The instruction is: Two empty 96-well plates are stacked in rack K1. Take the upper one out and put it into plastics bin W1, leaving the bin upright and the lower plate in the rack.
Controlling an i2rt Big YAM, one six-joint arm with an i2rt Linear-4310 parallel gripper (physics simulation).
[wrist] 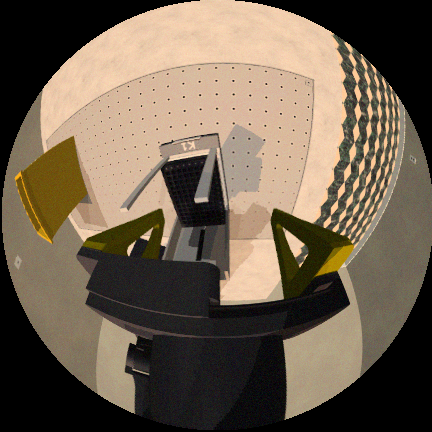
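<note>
Rack K1 stands ahead of my gripper, with its label at the far end and two grey upright posts. A black 96-well plate lies between the posts, its grid of wells facing up. A second plate beneath it cannot be made out. My gripper is open and empty, its olive-yellow fingers wide apart. The fingertips are on the near side of the plate, apart from it and from the posts. A yellow bin, upright at the far left, carries no readable label in this view; its inside is hidden.
A perforated board lies under the rack, with shadows to the rack's right. A green-and-cream diamond-patterned strip runs along the right side of the table. The grey near part of the rack reaches down between my fingers toward the gripper body.
</note>
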